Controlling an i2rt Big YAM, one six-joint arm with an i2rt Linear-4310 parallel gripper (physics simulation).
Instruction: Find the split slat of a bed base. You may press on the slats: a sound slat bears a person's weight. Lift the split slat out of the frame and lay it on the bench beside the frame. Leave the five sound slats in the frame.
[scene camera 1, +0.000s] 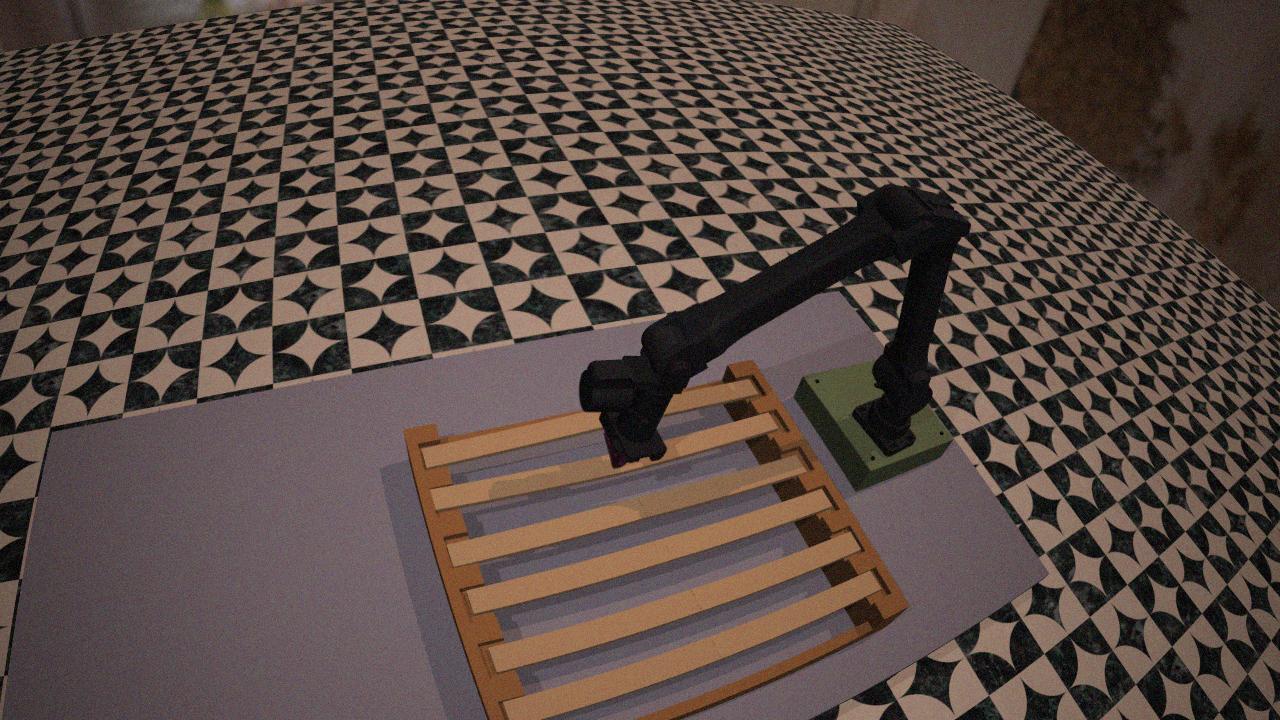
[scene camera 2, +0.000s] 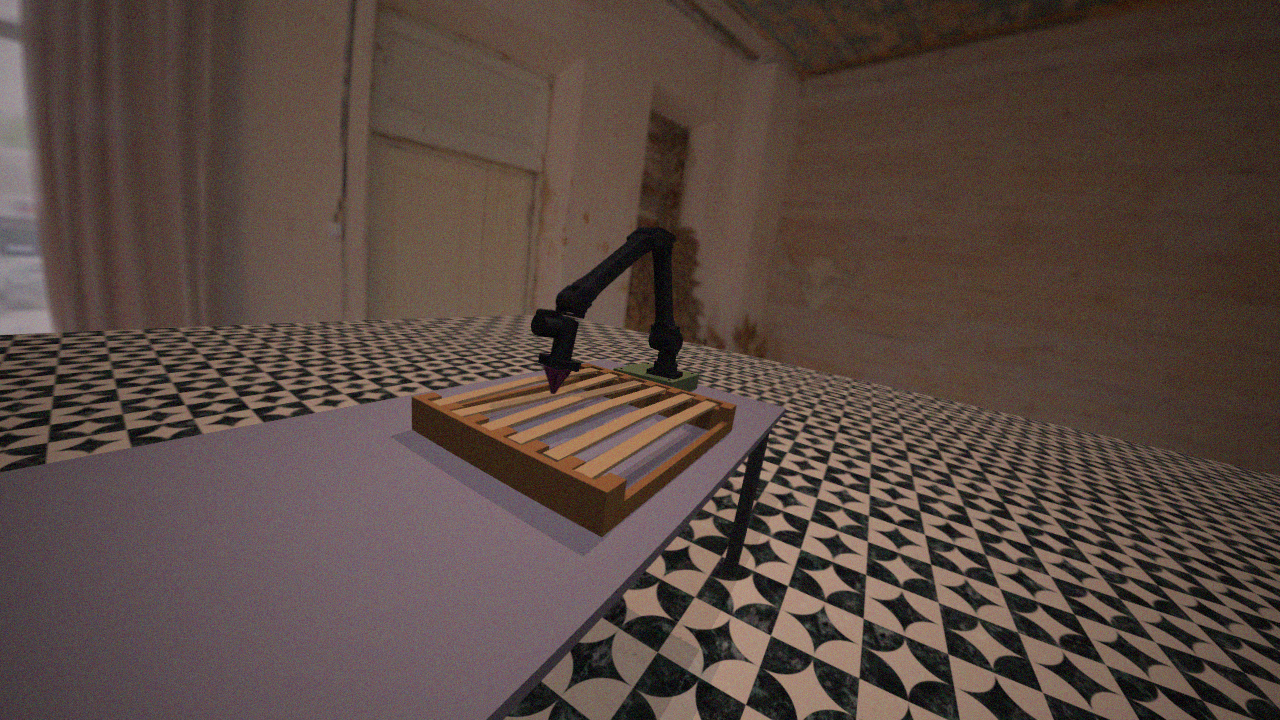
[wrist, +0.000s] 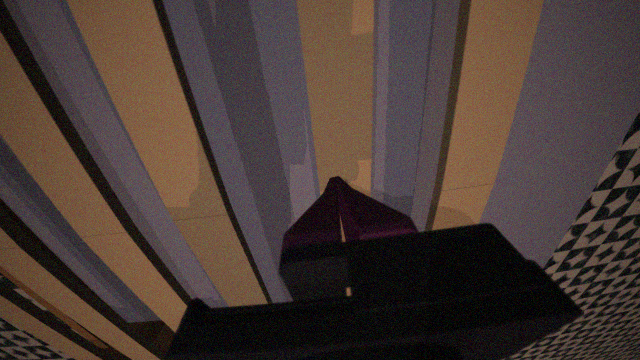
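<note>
The bed base frame (scene camera 1: 434, 528) (scene camera 2: 510, 465) lies on the bench with several pale wooden slats across it, all with their ends in the side rails. My gripper (scene camera 1: 617, 462) (scene camera 2: 554, 391) (wrist: 335, 183) is shut and empty, its purple fingers pointing down. Its tip is at the middle of the second slat (scene camera 1: 528, 483) (wrist: 335, 90), counted from the frame's far side, touching it or just above. Whether this slat bends under the tip I cannot tell. The farthest slat (scene camera 1: 510, 440) (wrist: 495, 100) and the third slat (scene camera 1: 554, 532) (wrist: 140, 100) lie on either side. Thin cross lines show on several slats; no open split is plain.
The grey-purple bench (scene camera 1: 223, 537) (scene camera 2: 223, 555) stretches left of the frame in scene camera 1. The arm's green base block (scene camera 1: 836, 394) (scene camera 2: 684, 379) stands beside the frame's right rail. The arm reaches over the frame's far right corner. The patterned floor lies beyond the bench edges.
</note>
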